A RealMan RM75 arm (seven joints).
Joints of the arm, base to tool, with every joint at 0 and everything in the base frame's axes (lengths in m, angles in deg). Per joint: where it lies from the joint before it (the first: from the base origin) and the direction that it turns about. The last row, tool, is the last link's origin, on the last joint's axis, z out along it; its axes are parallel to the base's.
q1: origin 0 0 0.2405 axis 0 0 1
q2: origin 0 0 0 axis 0 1 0
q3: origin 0 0 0.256 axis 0 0 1
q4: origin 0 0 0 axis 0 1 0
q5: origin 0 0 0.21 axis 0 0 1
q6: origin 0 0 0 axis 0 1 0
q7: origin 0 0 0.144 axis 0 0 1
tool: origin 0 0 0
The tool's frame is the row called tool.
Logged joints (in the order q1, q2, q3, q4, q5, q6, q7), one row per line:
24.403, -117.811, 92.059, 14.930, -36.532, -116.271, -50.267
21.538, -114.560, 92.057, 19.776, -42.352, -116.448, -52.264
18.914, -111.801, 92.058, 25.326, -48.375, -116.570, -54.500
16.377, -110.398, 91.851, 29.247, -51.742, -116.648, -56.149
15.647, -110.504, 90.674, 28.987, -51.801, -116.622, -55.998
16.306, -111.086, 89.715, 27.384, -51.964, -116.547, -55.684
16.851, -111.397, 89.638, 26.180, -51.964, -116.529, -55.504
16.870, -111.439, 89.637, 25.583, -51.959, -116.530, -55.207
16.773, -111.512, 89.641, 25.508, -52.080, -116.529, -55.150
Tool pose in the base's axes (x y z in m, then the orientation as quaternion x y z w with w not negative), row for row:
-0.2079, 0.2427, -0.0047, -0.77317, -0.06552, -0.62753, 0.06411
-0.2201, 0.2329, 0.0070, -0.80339, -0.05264, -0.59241, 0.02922
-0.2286, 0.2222, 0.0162, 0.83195, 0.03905, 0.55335, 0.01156
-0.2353, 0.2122, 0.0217, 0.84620, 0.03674, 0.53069, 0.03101
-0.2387, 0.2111, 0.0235, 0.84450, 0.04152, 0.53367, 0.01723
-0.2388, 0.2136, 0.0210, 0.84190, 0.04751, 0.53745, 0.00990
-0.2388, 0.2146, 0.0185, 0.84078, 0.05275, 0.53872, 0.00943
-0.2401, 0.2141, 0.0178, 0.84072, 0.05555, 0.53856, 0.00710
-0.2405, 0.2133, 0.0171, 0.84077, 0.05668, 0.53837, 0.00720
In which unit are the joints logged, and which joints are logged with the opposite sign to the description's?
The joints are logged in degrees. Opposite sign: q1, q5, q6.
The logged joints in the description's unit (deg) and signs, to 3 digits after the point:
-24.403, -117.811, 92.059, 14.930, 36.532, 116.271, -50.267
-21.538, -114.560, 92.057, 19.776, 42.352, 116.448, -52.264
-18.914, -111.801, 92.058, 25.326, 48.375, 116.570, -54.500
-16.377, -110.398, 91.851, 29.247, 51.742, 116.648, -56.149
-15.647, -110.504, 90.674, 28.987, 51.801, 116.622, -55.998
-16.306, -111.086, 89.715, 27.384, 51.964, 116.547, -55.684
-16.851, -111.397, 89.638, 26.180, 51.964, 116.529, -55.504
-16.870, -111.439, 89.637, 25.583, 51.959, 116.530, -55.207
-16.773, -111.512, 89.641, 25.508, 52.080, 116.529, -55.150

